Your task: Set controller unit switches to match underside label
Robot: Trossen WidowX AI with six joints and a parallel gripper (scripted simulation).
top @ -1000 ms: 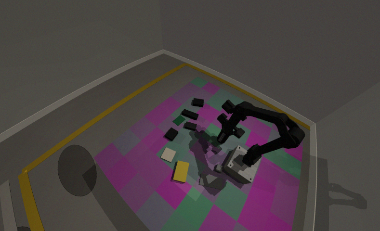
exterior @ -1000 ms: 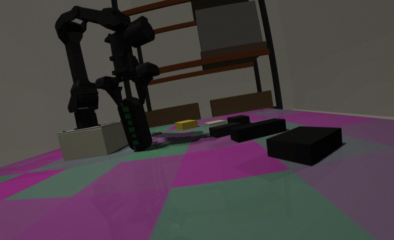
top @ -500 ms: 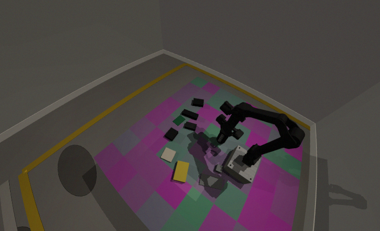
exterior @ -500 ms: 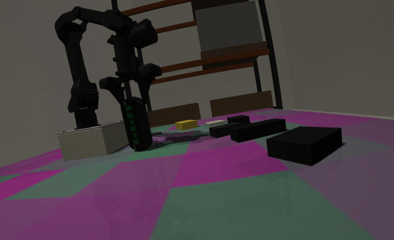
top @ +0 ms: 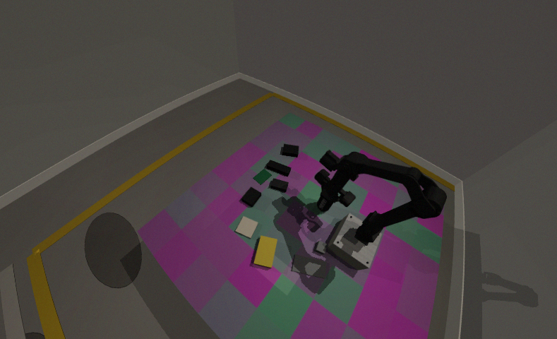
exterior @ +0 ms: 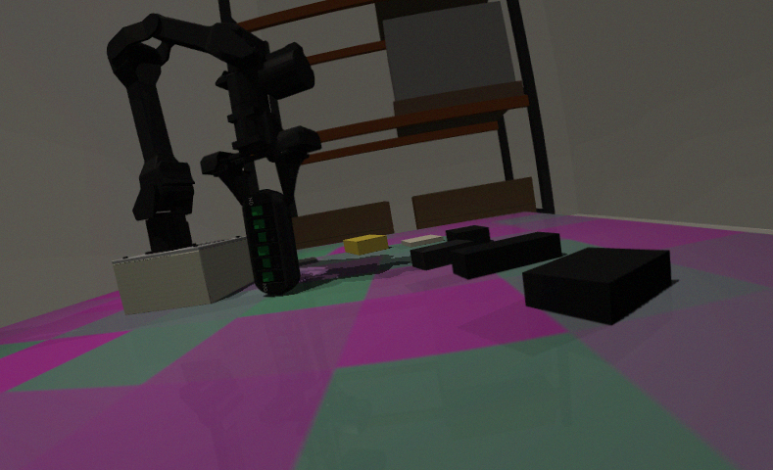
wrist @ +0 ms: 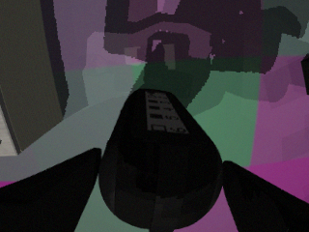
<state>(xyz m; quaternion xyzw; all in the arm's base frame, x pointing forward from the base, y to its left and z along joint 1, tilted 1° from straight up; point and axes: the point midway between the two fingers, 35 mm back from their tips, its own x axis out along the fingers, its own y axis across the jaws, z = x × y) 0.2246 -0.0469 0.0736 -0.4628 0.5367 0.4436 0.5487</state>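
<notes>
Now: gripper tip 180 mm to the right of the small grey piece, 120 mm above it and 110 mm past it. Round my gripper tip: yellow block 350 mm to the left, 110 mm below, 80 mm ahead; then grey plate 280 mm to the left, 130 mm below, 110 mm behind; then green board 360 mm ahead, 130 mm below, 60 mm to the left.
</notes>
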